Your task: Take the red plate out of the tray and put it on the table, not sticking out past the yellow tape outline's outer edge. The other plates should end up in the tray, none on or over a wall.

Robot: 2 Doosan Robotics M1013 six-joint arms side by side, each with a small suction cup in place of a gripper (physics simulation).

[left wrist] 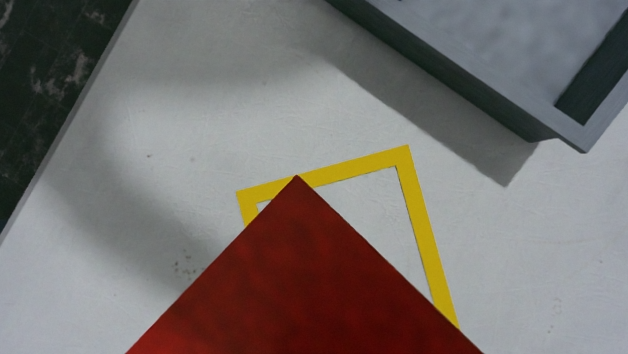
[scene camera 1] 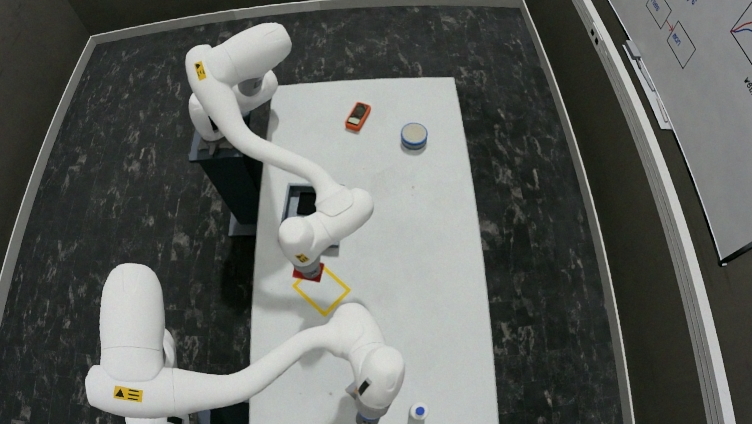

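Where they show: left arm's base at its link origin: (scene camera 1: 219, 134); right arm's base at its link origin: (scene camera 1: 176, 421).
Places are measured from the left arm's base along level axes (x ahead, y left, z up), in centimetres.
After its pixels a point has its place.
The red plate (scene camera 1: 299, 274) @(y -69.4, x 47.8, z 16.7 cm) (left wrist: 300, 280) @(y -65.7, x 47.9, z 16.6 cm) hangs from my left gripper (scene camera 1: 312, 272) @(y -68.6, x 51.9, z 15.4 cm), above the table. In the left wrist view it covers part of the yellow tape outline (scene camera 1: 337, 302) @(y -74.0, x 58.7, z 0.1 cm) (left wrist: 425, 235) @(y -63.0, x 55.4, z 0.1 cm). In scene camera 1 it overlaps the outline's upper left side. The left suction cup is hidden behind its wrist. The grey tray (scene camera 1: 287, 204) @(y -37.3, x 37.7, z 3.6 cm) (left wrist: 585, 139) @(y -53.4, x 58.0, z 5.0 cm) stands up the table from the outline, partly behind the left arm. A black plate (scene camera 1: 306, 202) @(y -35.2, x 44.6, z 1.4 cm) shows inside it; the blue plate does not show. The right arm's wrist is at the bottom edge of scene camera 1; its suction cup does not show.
An orange and black meter (scene camera 1: 358, 116) @(y 5.2, x 63.0, z 3.0 cm) and a round blue-rimmed tin (scene camera 1: 414, 135) @(y -6.1, x 86.3, z 4.9 cm) are on the upper table (scene camera 1: 421, 237) @(y -48.6, x 88.3, z 0.0 cm). A white bottle with a blue cap (scene camera 1: 419, 411) @(y -112.5, x 86.6, z 15.3 cm) stands at the bottom, beside the right wrist. The right arm reaches close to the outline's lower corner.
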